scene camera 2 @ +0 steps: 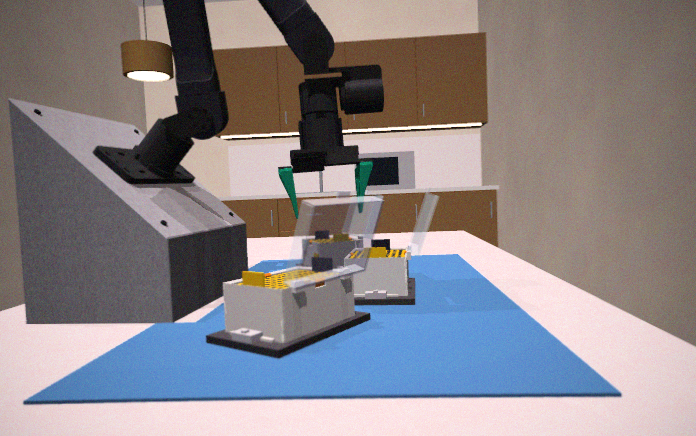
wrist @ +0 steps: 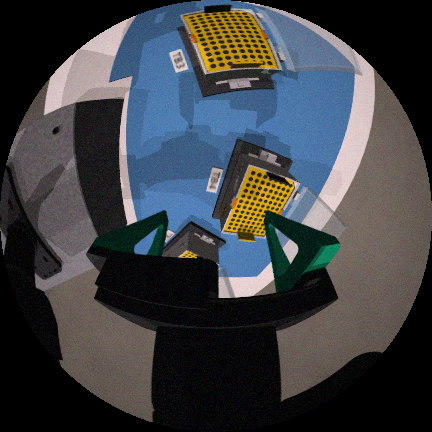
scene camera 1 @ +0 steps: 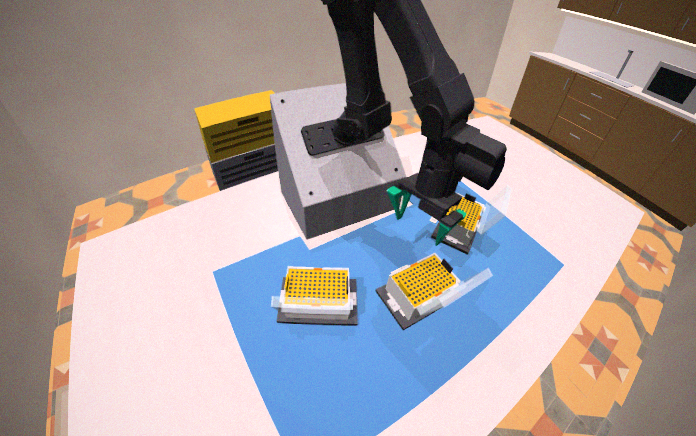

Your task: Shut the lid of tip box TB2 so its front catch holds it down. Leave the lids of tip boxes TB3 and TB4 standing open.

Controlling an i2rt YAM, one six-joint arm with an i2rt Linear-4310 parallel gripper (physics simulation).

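Seen in the pictures: gripper, fingertip midpoint: (scene camera 2: 329, 215) (wrist: 215, 215) (scene camera 1: 417, 231); arm's base, link origin: (scene camera 2: 148, 169) (scene camera 1: 343, 133).
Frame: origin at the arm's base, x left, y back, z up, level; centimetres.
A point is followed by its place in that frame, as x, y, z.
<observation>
Tip box TB2 (scene camera 1: 470, 214) (scene camera 2: 331, 250) {-24.8, -31.9, -10.5} (wrist: 189, 255) is the farthest box in scene camera 1, partly hidden by my gripper. Its clear lid (scene camera 1: 497, 210) (wrist: 226, 283) stands open. Tip box TB4 (scene camera 1: 423, 282) {-1.2, -35.4, -14.2} (scene camera 2: 380, 274) (wrist: 260, 200) {0.9, -34.8, -14.2} has its clear lid (scene camera 1: 468, 291) {-1.0, -43.9, -5.9} (scene camera 2: 424, 220) {-6.5, -41.8, -9.0} (wrist: 320, 212) {3.9, -42.4, -9.9} open. Tip box TB3 (scene camera 1: 316, 286) (scene camera 2: 318, 302) {-22.3, -29.9, -16.3} (wrist: 231, 40) has its clear lid (scene camera 2: 336, 225) {-25.4, -32.6, -8.0} (wrist: 317, 47) open. My gripper (scene camera 1: 419, 231) {1.8, -27.7, -8.3} (scene camera 2: 328, 215) {1.8, -27.7, -8.3} (wrist: 215, 215) {1.8, -27.7, -8.3} is open and empty, pointing down above the mat, beside and above TB2.
The boxes stand on dark bases on a blue mat (scene camera 1: 328, 380) {-25.3, -41.6, -20.0} (scene camera 2: 436, 359) {-29.3, -41.6, -20.0} (wrist: 160, 120) {8.4, -18.3, -20.0} on the pale table (scene camera 1: 154, 308) {-53.0, -13.2, -20.2}. The arm's grey pedestal (scene camera 1: 344, 210) {-4.9, -10.3, -14.5} (scene camera 2: 92, 246) {-14.6, 0.2, -10.3} (wrist: 45, 150) {8.4, -7.8, -6.8} stands at the mat's edge. Yellow and dark crates (scene camera 1: 238, 123) stand behind the table.
</observation>
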